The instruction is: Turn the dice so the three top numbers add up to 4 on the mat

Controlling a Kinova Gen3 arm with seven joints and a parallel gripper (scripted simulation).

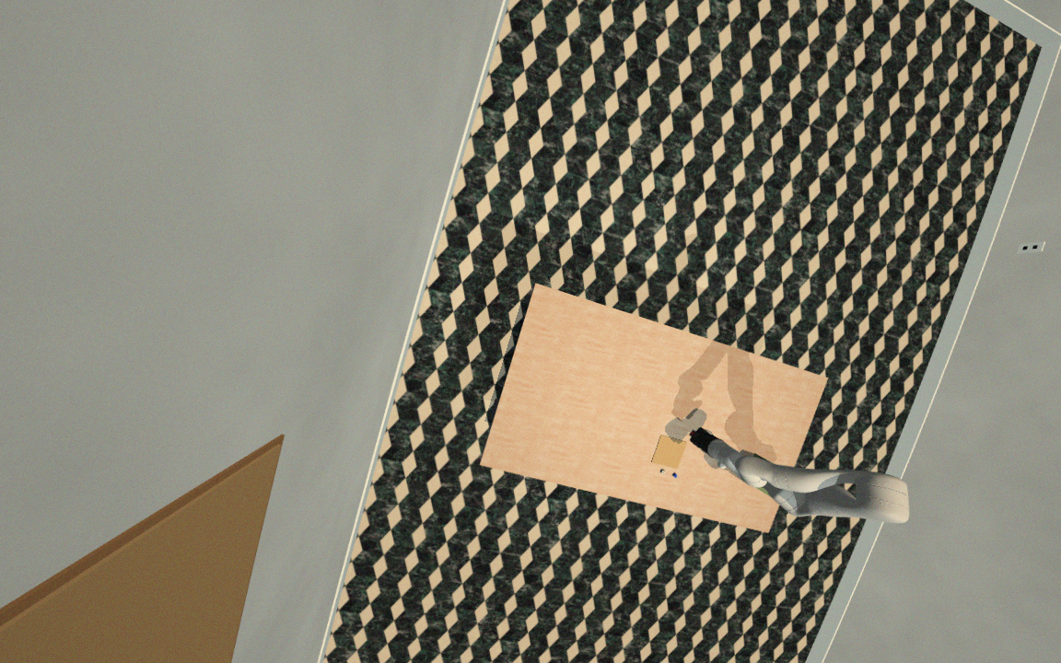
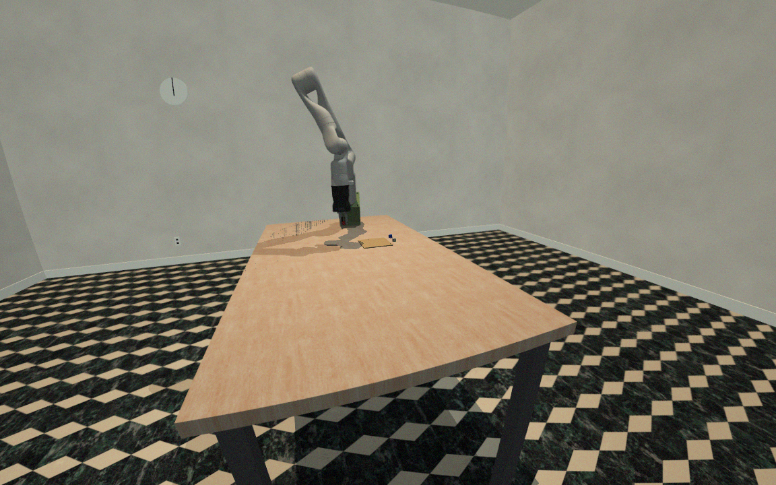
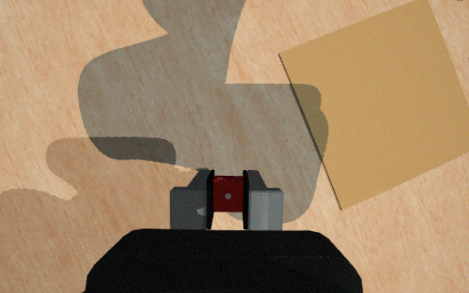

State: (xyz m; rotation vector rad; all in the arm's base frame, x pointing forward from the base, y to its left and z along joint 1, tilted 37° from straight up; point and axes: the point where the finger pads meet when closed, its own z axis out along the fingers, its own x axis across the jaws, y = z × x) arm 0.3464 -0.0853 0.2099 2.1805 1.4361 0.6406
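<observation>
The tan mat lies 14 cm to the left of my hand, 12 cm below it and 1 cm ahead of it. Also, from my hand: blue die: 25 cm to the left, 12 cm below, 5 cm behind; then red die: 1 cm below; then white die: 24 cm to the left, 12 cm below, 2 cm ahead.
</observation>
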